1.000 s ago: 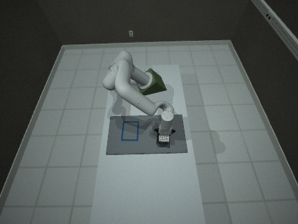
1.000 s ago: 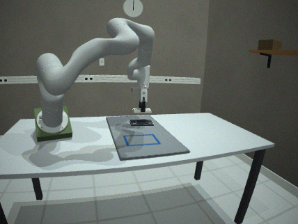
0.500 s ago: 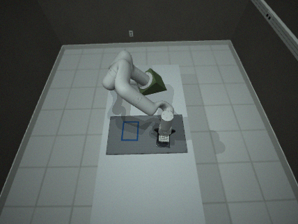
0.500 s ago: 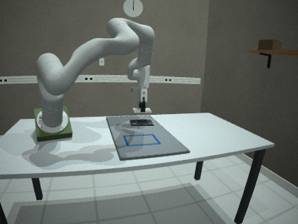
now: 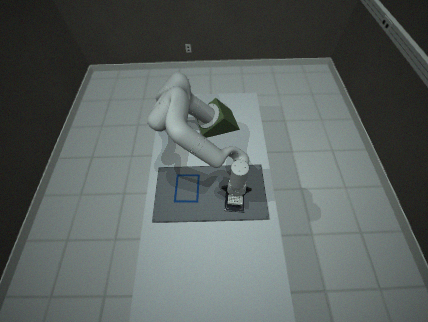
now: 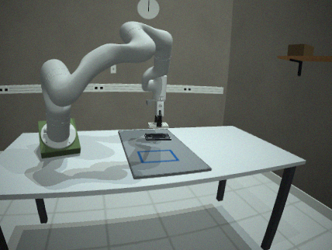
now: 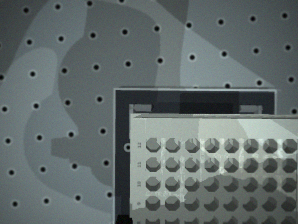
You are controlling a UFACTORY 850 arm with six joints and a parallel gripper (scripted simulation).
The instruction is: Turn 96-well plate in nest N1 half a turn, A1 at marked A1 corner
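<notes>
The dark plate nest N1 is 9 cm below my hand. From my hand the other things lie so: white 96-well plate (1 cm below).
</notes>
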